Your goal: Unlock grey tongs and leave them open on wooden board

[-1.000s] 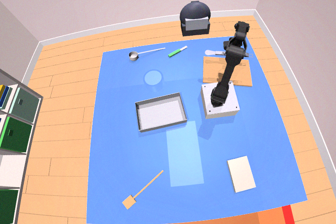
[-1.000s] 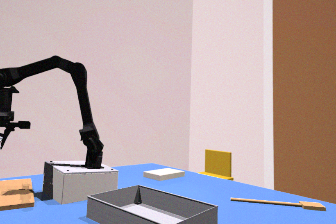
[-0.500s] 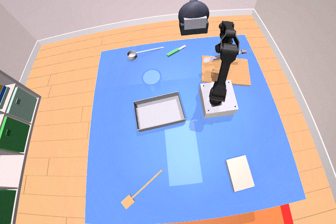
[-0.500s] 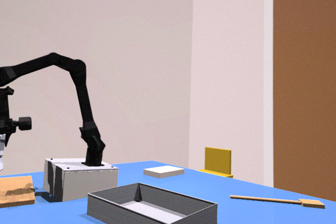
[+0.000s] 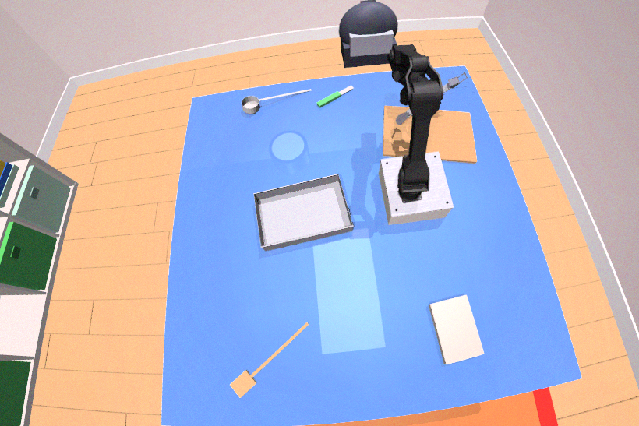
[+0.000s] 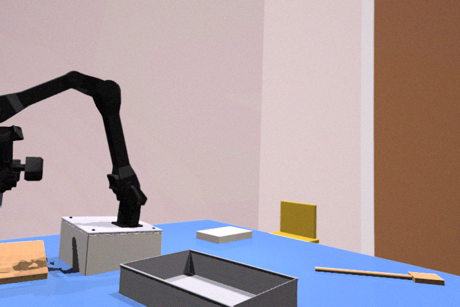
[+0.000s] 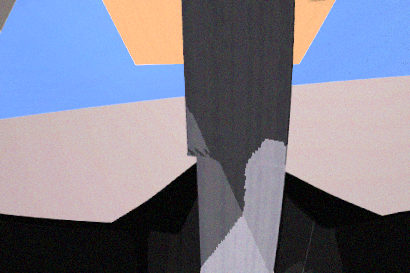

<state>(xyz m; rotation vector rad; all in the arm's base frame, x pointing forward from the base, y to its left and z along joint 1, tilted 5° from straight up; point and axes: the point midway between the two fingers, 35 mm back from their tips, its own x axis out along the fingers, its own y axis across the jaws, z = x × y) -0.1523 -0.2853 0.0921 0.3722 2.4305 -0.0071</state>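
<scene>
Now: the wooden board 18 cm below my gripper tip. Also, from my gripper tip: white block (12 cm ahead, 70 cm to the left, 18 cm below); roasting tin (53 cm ahead, 25 cm to the left, 16 cm below); green-handled tool (32 cm ahead, 27 cm to the right, 18 cm below).
</scene>
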